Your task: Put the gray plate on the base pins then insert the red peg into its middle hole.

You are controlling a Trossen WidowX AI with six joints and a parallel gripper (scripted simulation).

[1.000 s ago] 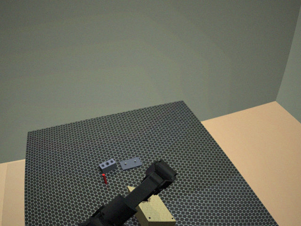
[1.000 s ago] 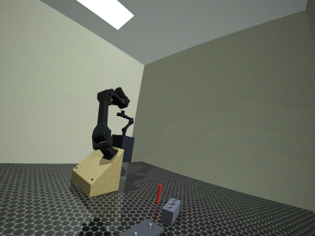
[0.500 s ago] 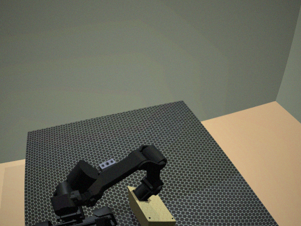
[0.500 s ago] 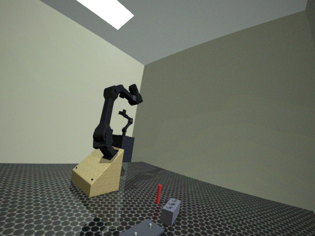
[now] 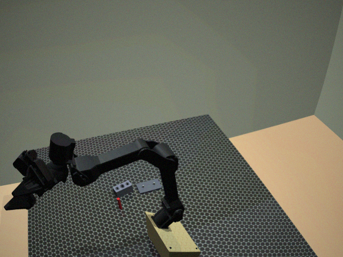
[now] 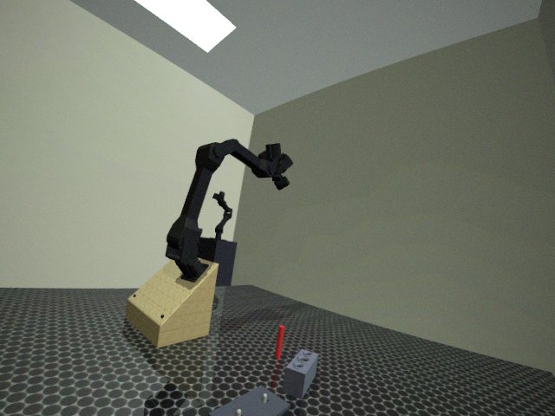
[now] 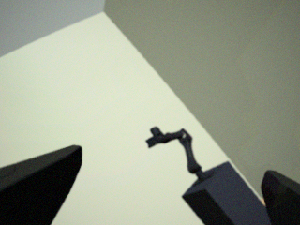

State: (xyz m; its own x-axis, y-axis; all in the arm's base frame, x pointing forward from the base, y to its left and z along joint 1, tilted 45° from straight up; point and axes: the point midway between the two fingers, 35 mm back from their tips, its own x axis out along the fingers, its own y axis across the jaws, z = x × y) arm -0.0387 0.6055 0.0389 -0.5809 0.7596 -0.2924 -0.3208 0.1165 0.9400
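Right now my gripper tip is 43 cm short of the gray plate, 40 cm to the left of it and 59 cm above it. From my gripper tip the other things lie so: red peg 34 cm ahead, 35 cm to the right, 59 cm below; gray base 41 cm ahead, 54 cm to the right, 62 cm below.
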